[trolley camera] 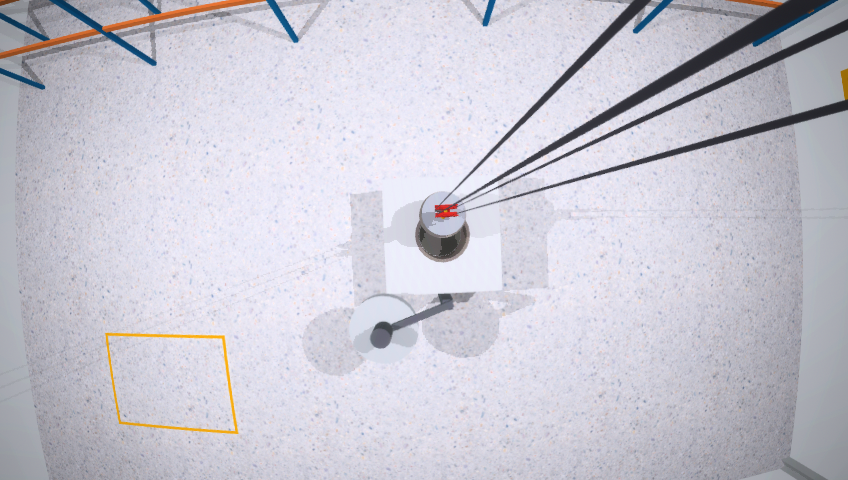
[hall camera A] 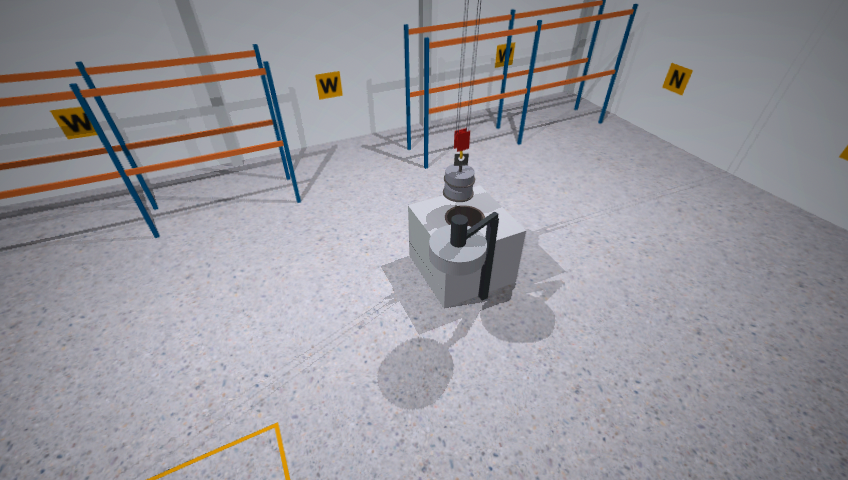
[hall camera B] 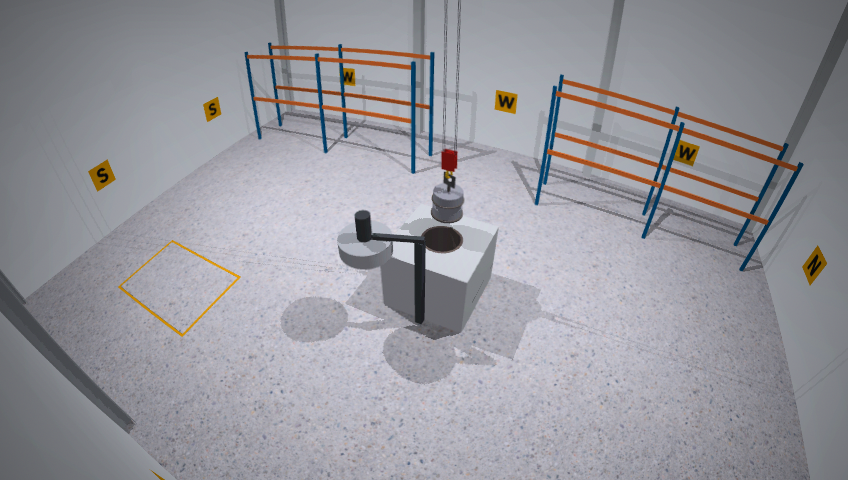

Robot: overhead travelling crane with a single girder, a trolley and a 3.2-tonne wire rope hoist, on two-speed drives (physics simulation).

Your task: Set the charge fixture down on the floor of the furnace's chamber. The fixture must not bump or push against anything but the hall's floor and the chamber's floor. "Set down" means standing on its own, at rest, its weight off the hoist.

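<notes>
The charge fixture (hall camera A: 458, 185) (hall camera B: 447, 205) (trolley camera: 430, 218), a grey drum with a narrower waist, hangs from my hook (hall camera A: 461, 155) (hall camera B: 449, 177) under the red hook block (hall camera A: 461, 140) (hall camera B: 449, 160). It hangs above the top of the furnace (hall camera A: 505, 261) (hall camera B: 399, 291) (trolley camera: 482, 267), a pale box. The round chamber opening (hall camera A: 465, 214) (hall camera B: 442, 240) (trolley camera: 443, 248) is in that top. In the trolley view the fixture covers the opening's upper part and reaches past its rim toward the racks, so it is off centre. The chamber's floor is hidden.
The furnace lid (hall camera A: 441, 252) (hall camera B: 364, 256) (trolley camera: 380, 312) is swung aside on a dark post (hall camera A: 488, 261) (hall camera B: 419, 285) and arm. A yellow outline (hall camera B: 149, 310) (trolley camera: 172, 336) marks the hall's floor. Blue and orange racks (hall camera A: 426, 107) (hall camera B: 412, 118) stand along the W wall.
</notes>
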